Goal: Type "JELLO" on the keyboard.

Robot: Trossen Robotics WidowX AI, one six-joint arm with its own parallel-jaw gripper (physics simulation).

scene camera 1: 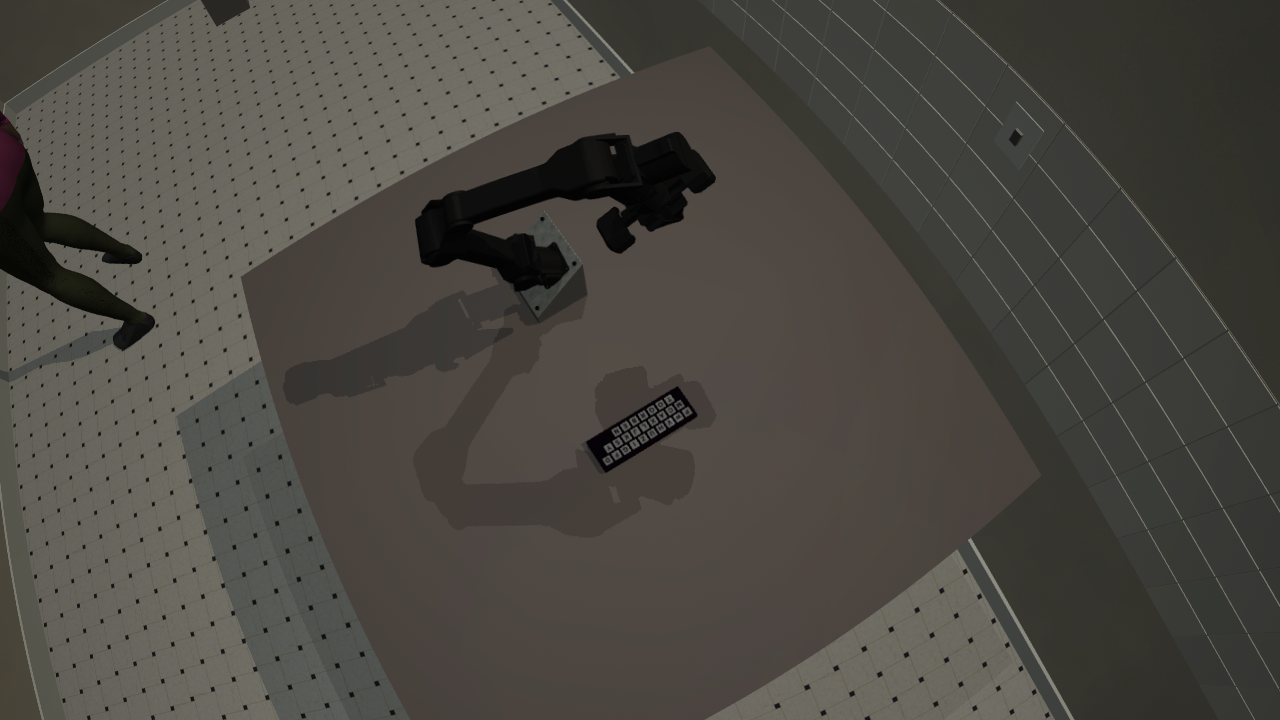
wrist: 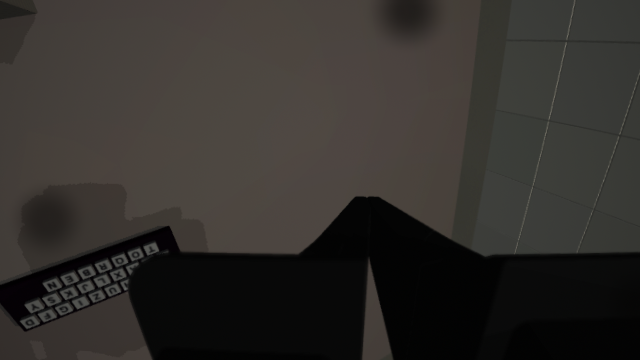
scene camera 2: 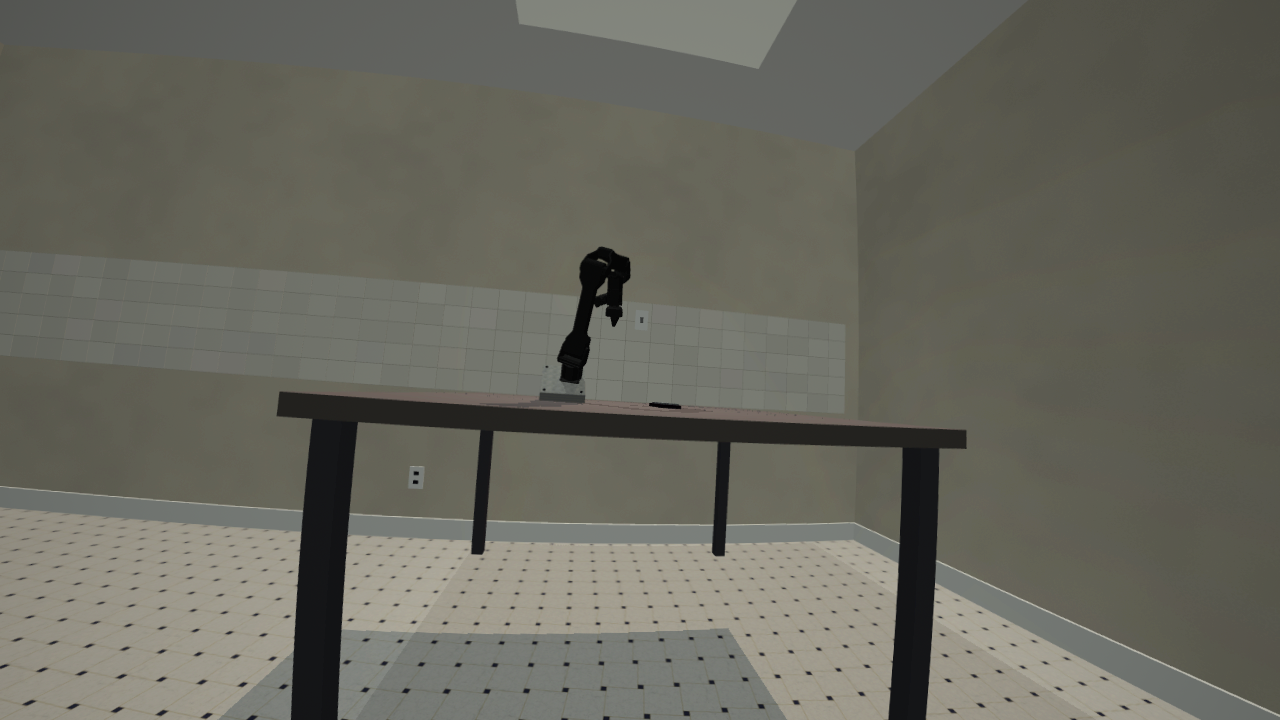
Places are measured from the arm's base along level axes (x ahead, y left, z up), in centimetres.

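Pixels of known places: gripper, fingertip midpoint: (scene camera 1: 680,217) (wrist: 365,208) (scene camera 2: 613,326); arm's base at its link origin: (scene camera 1: 551,265) (scene camera 2: 570,376).
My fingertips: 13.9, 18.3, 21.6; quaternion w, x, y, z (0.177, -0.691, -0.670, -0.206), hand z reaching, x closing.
For each thing: its top centre in the pictures, then the offset to it from my fingertips, as dx, dy, dz.
- black keyboard at its top centre: (wrist: 98,282) (scene camera 1: 642,427) (scene camera 2: 664,402) +18.9, -16.9, -28.4
- E key at its top centre: (wrist: 69,279) +17.3, -19.3, -28.4
- J key at its top centre: (wrist: 85,287) +19.0, -18.2, -28.4
- L key at its top centre: (wrist: 102,281) +18.8, -16.4, -28.4
The black keyboard (scene camera 1: 595,450) (scene camera 2: 665,405) (wrist: 20,286) lies flat on the table, with three rows of pale letter keys. In the wrist view it is at the lower left, its letters upside down, and one finger hides its lower right part. The E key (wrist: 69,278), J key (wrist: 85,287) and L key (wrist: 101,280) show there; an O seems to be near the right of the top row. My gripper (scene camera 2: 614,323) (wrist: 365,208) is shut and empty, pointing down high above the table, off to one side of the keyboard. In scene camera 1 its fingertips are hard to make out.
The arm's base stands on a grey mounting plate (scene camera 1: 556,288) (scene camera 2: 562,396) on the brown table (scene camera 1: 805,402) (scene camera 2: 617,428). The arm's dark shadows fall across the table and around the keyboard. A tiled wall (scene camera 1: 1118,295) (wrist: 590,100) stands beyond one table edge.
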